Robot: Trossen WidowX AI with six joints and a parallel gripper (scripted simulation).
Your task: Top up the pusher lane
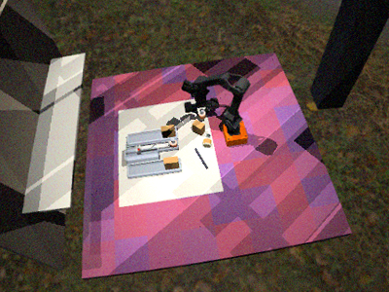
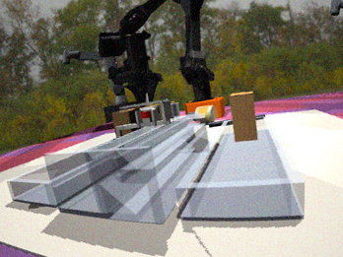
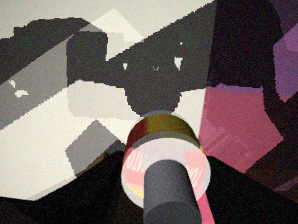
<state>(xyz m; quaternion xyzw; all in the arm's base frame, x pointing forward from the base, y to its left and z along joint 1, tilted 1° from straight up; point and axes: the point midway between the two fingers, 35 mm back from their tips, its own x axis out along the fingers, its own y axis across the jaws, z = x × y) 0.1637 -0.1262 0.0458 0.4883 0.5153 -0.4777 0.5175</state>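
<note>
Right now the black stick is 30 mm ahead of my gripper tip, 250 mm to the left of it and 60 mm below it. Also, from my gripper tip: lane rack 320 mm ahead, 190 mm to the left, 50 mm below.
</note>
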